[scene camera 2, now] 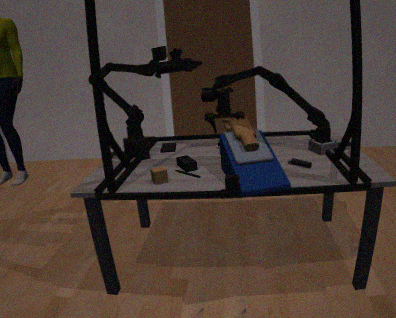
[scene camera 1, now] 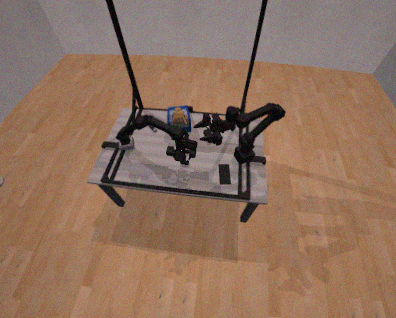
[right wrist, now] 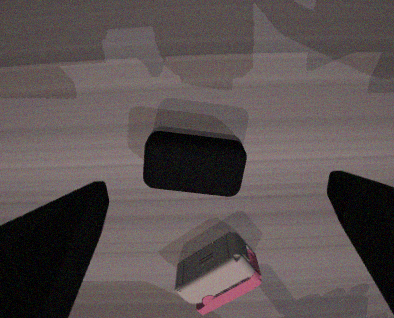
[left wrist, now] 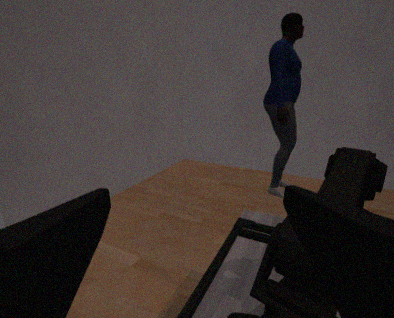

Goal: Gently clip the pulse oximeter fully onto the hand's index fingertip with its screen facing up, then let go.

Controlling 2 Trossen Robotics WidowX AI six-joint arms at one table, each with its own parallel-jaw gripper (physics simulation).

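Places are measured from the left arm's base along level axes (x left, y ahead, z down), in metres.
Where they show: left gripper, fingertip midpoint: (scene camera 2: 198, 62) (scene camera 1: 196, 133) (left wrist: 198, 196); right gripper, fingertip midpoint: (right wrist: 217, 187); left arm's base at its link origin: (scene camera 2: 135, 138) (scene camera 1: 245, 150); right arm's base at its link origin: (scene camera 2: 323, 140) (scene camera 1: 125, 141).
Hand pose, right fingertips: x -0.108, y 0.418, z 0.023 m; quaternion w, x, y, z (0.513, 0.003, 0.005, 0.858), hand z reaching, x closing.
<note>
Things, the pixels of their top centre, and the offset from my right fingertips. "spot": a spot on its surface instead.
- pulse oximeter at its top centre: (right wrist: 219, 290) dx -0.091, dy -0.047, dz +0.040 m
- grey pad at a spot on its surface: (scene camera 2: 265, 156) spot: dx -0.462, dy -0.080, dz -0.016 m
- sloped blue support at a spot on its surface: (scene camera 2: 257, 178) spot: dx -0.527, dy -0.156, dz +0.030 m
- black rounded block at its top centre: (right wrist: 193, 172) dx -0.005, dy -0.014, dz +0.039 m
- flat black slab at its top centre: (scene camera 2: 168, 146) (scene camera 1: 224, 173) dx +0.176, dy -0.237, dz +0.064 m
- wooden cube at its top centre: (scene camera 2: 158, 169) dx -0.259, dy -0.417, dz +0.021 m
- black box at its top centre: (scene camera 2: 186, 159) dx -0.164, dy -0.270, dz +0.036 m
- thin pen at its top centre: (scene camera 2: 186, 172) dx -0.243, dy -0.301, dz +0.062 m
- dark cylinder at its top centre: (scene camera 2: 299, 159) dx -0.421, dy +0.116, dz +0.044 m
The pulse oximeter (right wrist: 217, 272), pale with a grey top and pink lower part, lies on the table below the right gripper, nearer the bottom of the right wrist view. The right gripper (right wrist: 217, 182) (scene camera 1: 178, 157) points down, open, above the table, with its fingers either side of the oximeter and apart from it. The tan hand (scene camera 1: 180, 118) (scene camera 2: 244, 136) rests on a grey pad (scene camera 2: 265, 156) on a sloped blue support (scene camera 2: 257, 178). Its index fingertip is too small to tell apart. The left gripper (scene camera 2: 200, 63) (left wrist: 197, 191) is open and empty, raised above the table.
A black rounded block (right wrist: 195, 164) lies beside the oximeter. A flat black slab (scene camera 1: 225, 174) (scene camera 2: 168, 147), a wooden cube (scene camera 2: 159, 175), a black box (scene camera 2: 187, 163), a thin pen (scene camera 2: 188, 174) and a dark cylinder (scene camera 2: 300, 163) lie on the table. Frame posts stand at its sides.
</note>
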